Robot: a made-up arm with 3 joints. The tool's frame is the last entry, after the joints.
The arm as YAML. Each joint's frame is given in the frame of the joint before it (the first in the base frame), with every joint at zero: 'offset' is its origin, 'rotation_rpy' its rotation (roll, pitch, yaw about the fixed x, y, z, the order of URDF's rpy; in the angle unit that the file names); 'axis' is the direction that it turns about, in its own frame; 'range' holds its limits. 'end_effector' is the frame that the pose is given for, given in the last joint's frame.
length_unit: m
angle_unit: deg
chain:
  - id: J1
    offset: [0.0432, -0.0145, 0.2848]
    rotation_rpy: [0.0, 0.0, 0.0]
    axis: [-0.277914, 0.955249, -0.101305]
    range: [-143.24, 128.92]
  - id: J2
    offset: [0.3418, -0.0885, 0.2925]
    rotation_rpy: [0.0, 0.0, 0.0]
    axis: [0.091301, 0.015, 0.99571]
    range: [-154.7, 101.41]
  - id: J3
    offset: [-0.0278, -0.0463, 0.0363]
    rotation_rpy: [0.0, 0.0, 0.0]
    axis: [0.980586, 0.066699, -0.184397]
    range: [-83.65, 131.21]
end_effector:
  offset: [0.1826, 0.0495, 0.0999]
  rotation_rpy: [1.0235, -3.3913, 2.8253]
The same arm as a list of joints. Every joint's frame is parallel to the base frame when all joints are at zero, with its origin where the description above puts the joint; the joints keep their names.
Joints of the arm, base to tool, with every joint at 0 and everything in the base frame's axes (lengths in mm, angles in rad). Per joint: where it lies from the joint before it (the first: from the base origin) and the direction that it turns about. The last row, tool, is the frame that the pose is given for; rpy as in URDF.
J1: offset 43.2 -14.5 284.8 axis -0.277914 0.955249 -0.101305
J2: offset 341.8 -88.5 292.5 axis 0.091301 0.015 0.99571
J3: offset -27.8 -46.3 36.3 axis 0.980586 0.066699 -0.184397
tool: offset 182.6 49.5 99.9 rpy 0.0179 -0.0592 0.0493
Joint limits (rad, base to tool): -2.5..2.2501 -2.7..1.7699 -1.46..2.29

